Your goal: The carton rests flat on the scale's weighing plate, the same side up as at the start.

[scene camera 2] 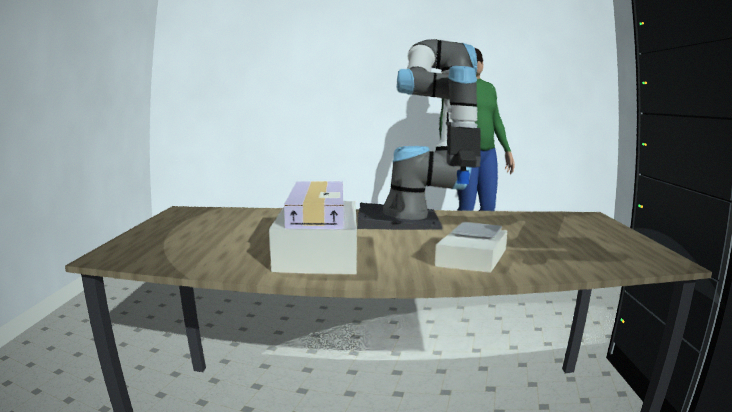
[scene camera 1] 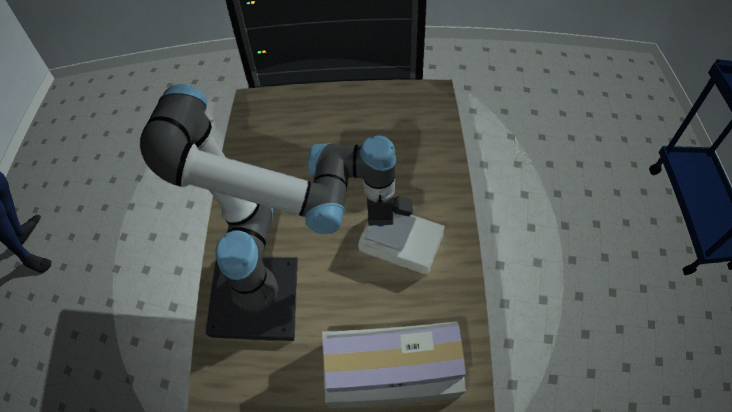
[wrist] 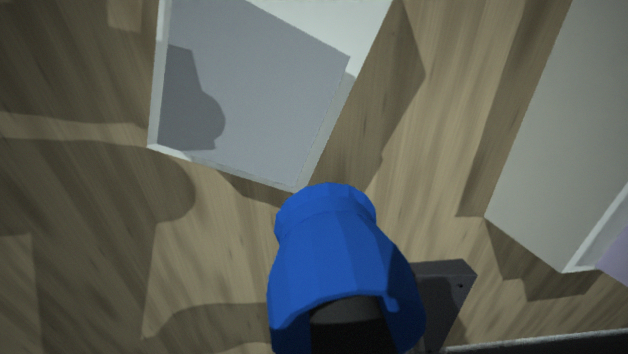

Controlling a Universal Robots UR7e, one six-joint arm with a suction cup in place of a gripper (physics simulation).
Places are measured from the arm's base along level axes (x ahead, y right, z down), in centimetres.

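Where they show: end effector, tool point: (scene camera 2: pixel 462 183) (wrist: pixel 326 228); arm's base, origin of the base link: (scene camera 2: pixel 405 214) (scene camera 1: pixel 253 289).
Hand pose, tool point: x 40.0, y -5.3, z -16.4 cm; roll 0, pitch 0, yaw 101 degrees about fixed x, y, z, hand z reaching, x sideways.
Each offset is from my tool point to the top centre of the thing. Level surfaces: height alone.
The carton @(dx -5.1, dy +37.7, dz +2.4 cm) (scene camera 1: pixel 394 358) (scene camera 2: pixel 314 214) (wrist: pixel 616 260), lilac with an orange band and a white label, lies flat on a white block @(dx -5.2, dy +37.6, dz +8.1 cm) (scene camera 1: pixel 394 398) (scene camera 2: pixel 313 250) (wrist: pixel 560 125). Its up arrows point up in scene camera 2. The scale @(dx +6.7, dy -1.6, dz +11.5 cm) (scene camera 1: pixel 426 240) (scene camera 2: pixel 463 255) (wrist: pixel 330 20) is a low white box, set at an angle on the table, with a bare grey weighing plate @(dx +3.7, dy -3.7, dz +11.5 cm) (scene camera 1: pixel 391 234) (scene camera 2: pixel 476 231) (wrist: pixel 260 100) on top. My gripper (scene camera 1: pixel 380 224) (scene camera 2: pixel 463 179) (wrist: pixel 327 197), a blue suction cup, is open and empty. It hangs above the scale's side of the table, well apart from the carton.
The arm's dark base plate (scene camera 1: pixel 286 327) (scene camera 2: pixel 368 221) is on the wooden table @(dz +18.6 cm) (scene camera 1: pixel 348 110) (scene camera 2: pixel 204 255). A black cabinet (scene camera 1: pixel 327 46) (scene camera 2: pixel 681 153) stands at one table end. A person (scene camera 2: pixel 489 107) stands behind the arm. A blue cart (scene camera 1: pixel 699 181) is off to the right.
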